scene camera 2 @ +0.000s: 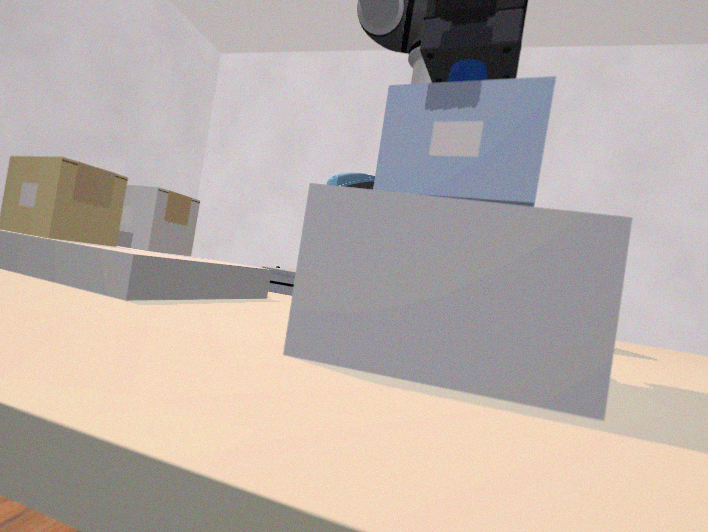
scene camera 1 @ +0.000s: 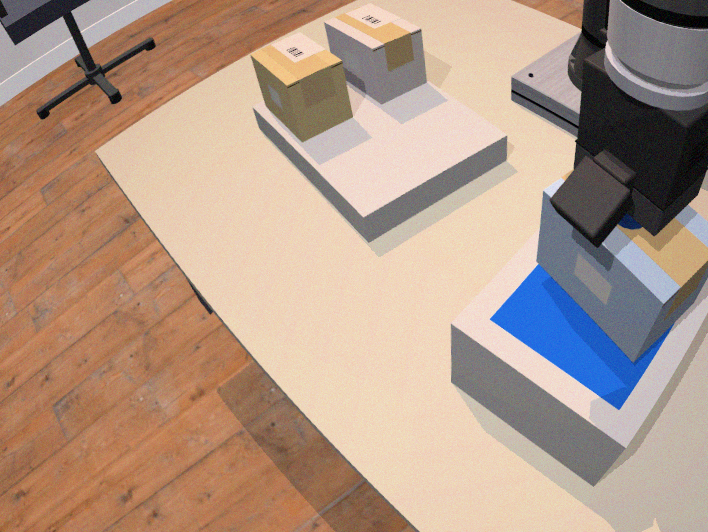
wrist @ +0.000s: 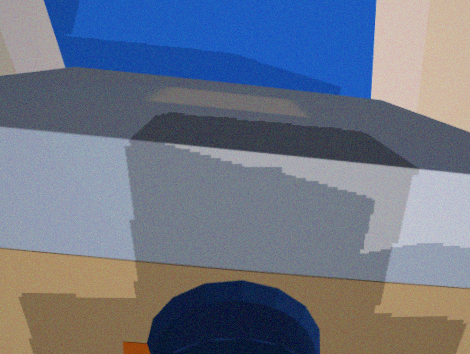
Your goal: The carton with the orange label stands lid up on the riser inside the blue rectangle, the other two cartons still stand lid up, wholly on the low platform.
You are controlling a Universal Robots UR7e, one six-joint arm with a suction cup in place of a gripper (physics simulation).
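Frame: origin at the arm's base, x up, y back, z right, level; millimetres.
Seen in the pictures: end effector, tool point: (scene camera 2: 461, 116) (scene camera 1: 626, 222) (wrist: 234, 301).
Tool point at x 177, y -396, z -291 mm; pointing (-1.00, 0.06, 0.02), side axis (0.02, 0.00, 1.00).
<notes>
Offsets run from my tool point to a thing's top centre. "spot": to the spot under its first point. Level surfaces: height alone.
The carton with the orange label {dx +17, dy +6, dz -6 mm} (scene camera 1: 621, 311) (scene camera 2: 457, 177) (wrist: 60, 185) is pale blue-grey and lid up. Its orange label {spot: dx +13, dy +1, dz -20 mm} (wrist: 134, 348) shows partly beside the cup. My suction cup (scene camera 1: 631, 221) (scene camera 2: 468, 70) (wrist: 234, 320) is on its lid and holds it. The carton is over the blue rectangle {dx -106, dy +12, dz +2 mm} (scene camera 1: 532, 303) (wrist: 215, 25) on the riser {dx -106, dy +12, dz +2 mm} (scene camera 1: 515, 394) (scene camera 2: 457, 297) (wrist: 398, 55). Its bottom is at or barely above the riser top; contact is unclear. Its far side is hidden. A tan carton {dx -75, dy -37, dz +529 mm} (scene camera 1: 323, 108) (scene camera 2: 85, 214) and a grey carton {dx -76, dy +96, dz +529 mm} (scene camera 1: 403, 82) (scene camera 2: 171, 234) stand lid up on the low platform {dx -179, dy +26, dz +451 mm} (scene camera 1: 400, 165) (scene camera 2: 197, 280).
The robot's base plate (scene camera 1: 543, 94) is behind the riser, beyond the low platform's right corner. The table {dx -227 mm} (scene camera 1: 274, 274) (scene camera 2: 200, 366) ends at its left edge in the first scene view. A black stand (scene camera 1: 93, 72) is on the wooden floor (scene camera 1: 85, 257) beyond.
</notes>
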